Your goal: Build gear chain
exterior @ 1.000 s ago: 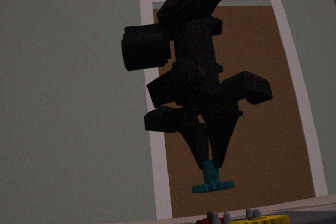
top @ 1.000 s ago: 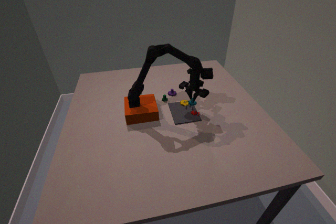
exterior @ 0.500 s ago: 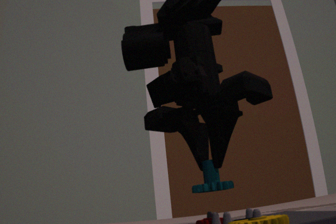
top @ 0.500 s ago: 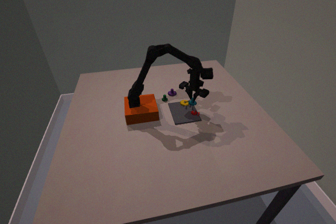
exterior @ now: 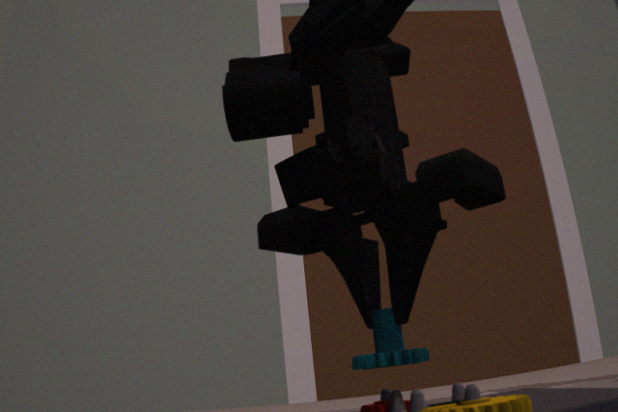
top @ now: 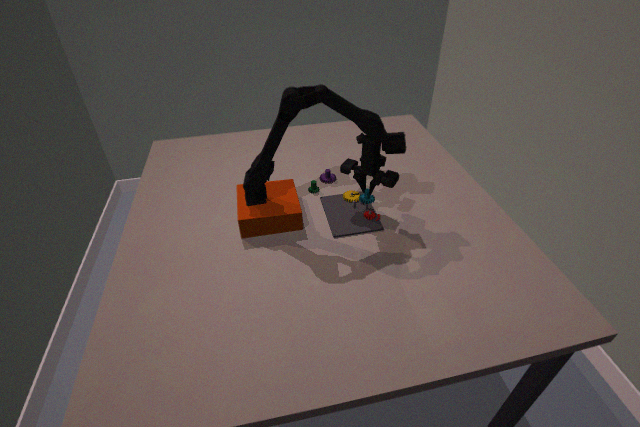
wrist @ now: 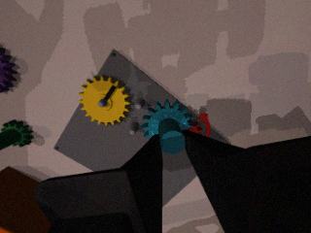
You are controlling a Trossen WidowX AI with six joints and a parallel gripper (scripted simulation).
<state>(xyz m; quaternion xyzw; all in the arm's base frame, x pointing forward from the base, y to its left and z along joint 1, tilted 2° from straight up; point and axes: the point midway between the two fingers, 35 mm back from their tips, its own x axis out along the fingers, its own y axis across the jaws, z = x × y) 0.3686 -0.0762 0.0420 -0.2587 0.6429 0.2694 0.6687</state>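
Now: the red gear 40 mm to the right of my gripper tip and 60 mm below it. From my gripper tip the other things lie so: green gear (150 mm behind, 160 mm to the left, 60 mm below); teal gear (10 mm below); yellow gear (30 mm behind, 70 mm to the left, 60 mm below).
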